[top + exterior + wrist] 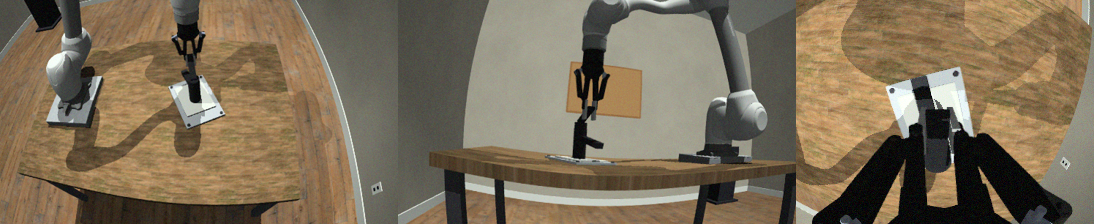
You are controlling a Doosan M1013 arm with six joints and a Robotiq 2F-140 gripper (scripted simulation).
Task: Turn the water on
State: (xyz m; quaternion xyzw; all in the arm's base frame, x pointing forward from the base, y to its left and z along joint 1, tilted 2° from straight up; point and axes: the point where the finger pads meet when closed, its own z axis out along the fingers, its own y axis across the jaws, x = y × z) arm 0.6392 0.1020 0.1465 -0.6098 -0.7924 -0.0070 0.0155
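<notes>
The lever lies 30 mm to the right of my hand, 10 mm below it and 10 mm ahead of it. The rest, counted from my hand: black tap (80 mm below, 50 mm to the right, 10 mm ahead).
</notes>
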